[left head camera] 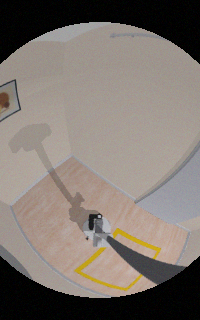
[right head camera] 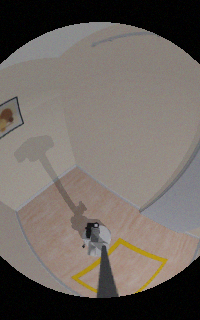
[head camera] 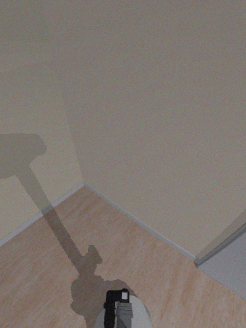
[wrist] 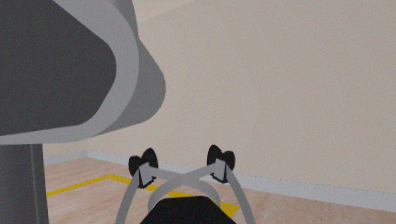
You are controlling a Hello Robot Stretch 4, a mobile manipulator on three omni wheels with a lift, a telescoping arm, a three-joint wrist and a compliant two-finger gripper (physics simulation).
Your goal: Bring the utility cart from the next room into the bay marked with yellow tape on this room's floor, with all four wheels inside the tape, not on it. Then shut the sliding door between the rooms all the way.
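Places are measured from the robot's base along level axes (x ahead, y left, z up), in millimetres.
Pixels of known places: gripper, fingertip midpoint: [left head camera: 90, 240] [right head camera: 86, 248] [wrist: 182, 158].
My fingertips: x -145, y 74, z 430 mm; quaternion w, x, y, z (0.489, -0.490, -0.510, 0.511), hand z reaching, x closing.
Behind a point stands the place of what it marks.
The bay of yellow tape [left head camera: 139, 240] @[x -337, y -772, z -26 mm] [right head camera: 143, 250] @[x -321, y -772, z -26 mm] [wrist: 78, 185] @[x -1356, y -734, z -27 mm] is a four-sided outline on the wood floor, low in both side head views and at the lower left in the wrist view. My gripper [wrist: 182, 158] @[x -145, y 74, z 430 mm] is open and empty, its dark fingertips well apart, with part of the tape and the wall's foot showing behind them. The utility cart does not show in these views. A plain grey surface [head camera: 227, 272] @[x 322, y -850, z 239 mm] [left head camera: 172, 202] @[x 203, y -1012, z 632 mm] [right head camera: 172, 205] @[x 286, y -898, z 660 mm] lies past the wall's edge at the right; I cannot tell whether it is the sliding door or floor beyond a doorway.
A wall corner with pale skirting [head camera: 142, 225] @[x 856, y -197, z 12 mm] stands in front of me. A thin rail [left head camera: 132, 35] [right head camera: 120, 37] runs high on the wall. A framed picture [left head camera: 7, 100] @[x 835, y 1185, z 1590 mm] [right head camera: 9, 117] @[x 807, y 1205, z 1579 mm] hangs at the left. My shadow falls on the floor and left wall. A large grey robot part fills the wrist view's upper left.
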